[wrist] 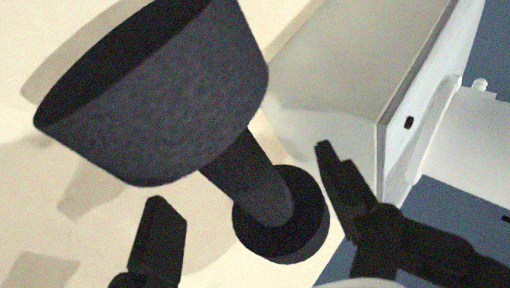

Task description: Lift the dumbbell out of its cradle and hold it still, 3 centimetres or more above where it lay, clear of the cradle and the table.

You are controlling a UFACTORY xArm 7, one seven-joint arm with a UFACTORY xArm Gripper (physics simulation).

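Pixels of known places: gripper, fingertip midpoint: (242, 186); arm's base at its link origin: (429, 130).
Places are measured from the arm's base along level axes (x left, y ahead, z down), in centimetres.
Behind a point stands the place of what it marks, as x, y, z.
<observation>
The dark grey dumbbell (200, 100) @[-20.9, 17.8, 2.5] fills the upper left and centre of the wrist view. Its large near head is at the upper left, and its bar (255, 175) @[-14.0, 17.4, 4.7] slants down to a smaller-looking round head (305, 240) @[-6.9, 18.2, 2.8]. My gripper (242, 186) @[-14.0, 18.3, 4.9] is open wide, with one black finger at the lower left and the other right of the bar. Nothing is held between them. The bar lies between the fingers in the picture, but their depth relative to it is hard to tell. I cannot make out the cradle.
A pale table top (210, 250) @[-4.2, 24.3, 10.5] lies below the dumbbell, with shadows on it. A large white box-like block (325, 135) @[-11.2, 11.9, 4.2] stands close to the right finger, with a white cylindrical part (475, 145) @[-3.6, 3.0, -4.2] attached at its right. Blue surface (440, 225) shows beyond the table edge.
</observation>
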